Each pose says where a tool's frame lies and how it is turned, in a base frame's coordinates. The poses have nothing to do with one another.
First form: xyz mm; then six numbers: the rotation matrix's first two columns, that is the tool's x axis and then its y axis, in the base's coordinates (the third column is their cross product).
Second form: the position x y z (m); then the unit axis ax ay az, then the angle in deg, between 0 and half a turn. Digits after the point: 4 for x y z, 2 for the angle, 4 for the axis.
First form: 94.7 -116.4 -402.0 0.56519 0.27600 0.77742 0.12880 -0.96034 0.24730
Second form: 0.0947 -0.1164 -0.4020 0.8838 0.1153 0.4534 170.66
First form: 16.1 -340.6 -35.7 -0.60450 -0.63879 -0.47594 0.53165 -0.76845 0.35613
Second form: 0.0161 -0.3406 -0.0357 0.3175 -0.0946 -0.9435 141.67
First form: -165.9 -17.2 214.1 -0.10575 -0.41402 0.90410 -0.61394 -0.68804 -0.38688
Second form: -0.1659 -0.0172 0.2141 0.6661 -0.3882 0.6369 170.97
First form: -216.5 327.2 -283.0 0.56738 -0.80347 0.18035 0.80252 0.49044 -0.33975
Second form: -0.2165 0.3272 -0.2830 -0.3886 0.0024 -0.9214 60.63
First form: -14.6 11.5 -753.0 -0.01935 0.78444 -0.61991 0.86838 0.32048 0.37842
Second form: -0.0146 0.0115 -0.7530 0.6308 0.7737 -0.0582 133.88
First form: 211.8 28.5 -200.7 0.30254 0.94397 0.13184 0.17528 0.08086 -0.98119
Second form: 0.2118 0.0285 -0.2007 -0.7030 -0.5774 0.4153 112.26
